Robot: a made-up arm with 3 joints. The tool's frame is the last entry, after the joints.
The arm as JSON. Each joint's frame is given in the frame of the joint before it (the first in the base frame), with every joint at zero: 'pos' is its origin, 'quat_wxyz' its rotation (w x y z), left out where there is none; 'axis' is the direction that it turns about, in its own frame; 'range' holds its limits. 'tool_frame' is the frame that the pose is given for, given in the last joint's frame.
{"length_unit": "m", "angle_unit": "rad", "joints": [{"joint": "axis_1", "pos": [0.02, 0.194, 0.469], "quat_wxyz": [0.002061, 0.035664, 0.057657, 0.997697], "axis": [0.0, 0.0, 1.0], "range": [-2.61, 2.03]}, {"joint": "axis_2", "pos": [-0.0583, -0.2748, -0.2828], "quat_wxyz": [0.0, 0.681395, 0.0, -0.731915], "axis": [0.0, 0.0, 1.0], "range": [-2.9, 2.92]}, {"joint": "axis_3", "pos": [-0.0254, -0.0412, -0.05], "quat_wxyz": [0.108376, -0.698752, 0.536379, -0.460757], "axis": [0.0, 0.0, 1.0], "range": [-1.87, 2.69]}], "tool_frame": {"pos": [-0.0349, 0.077, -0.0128], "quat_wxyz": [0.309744, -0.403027, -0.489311, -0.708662]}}
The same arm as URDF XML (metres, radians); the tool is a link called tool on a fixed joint. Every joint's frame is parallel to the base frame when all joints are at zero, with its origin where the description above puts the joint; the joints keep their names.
<robot name="arm">
  <joint name="tool_joint" type="fixed">
    <parent link="link3"/>
    <child link="tool"/>
    <origin xyz="-0.0611 0.0100 0.0590" rpy="-0.7114 0.7808 3.0741"/>
  </joint>
  <joint name="axis_3" type="revolute">
    <parent link="link2"/>
    <child link="link3"/>
    <origin xyz="-0.0500 -0.0380 0.0300"/>
    <axis xyz="-0.551915 -0.428111 -0.715619"/>
    <limit lower="-1.8700" upper="2.6900"/>
  </joint>
  <joint name="axis_2" type="revolute">
    <parent link="link1"/>
    <child link="link2"/>
    <origin xyz="0.0380 0.2400 -0.3160"/>
    <axis xyz="1 0 0"/>
    <limit lower="-2.9000" upper="2.9200"/>
  </joint>
  <joint name="axis_1" type="revolute">
    <parent link="base"/>
    <child link="link1"/>
    <origin xyz="0.0200 0.1940 0.4690"/>
    <axis xyz="0.071401 0.114901 0.990808"/>
    <limit lower="-2.6100" upper="2.0300"/>
  </joint>
  <link name="base"/>
  <link name="link1"/>
  <link name="link2"/>
  <link name="link3"/>
  <link name="tool"/>
</robot>

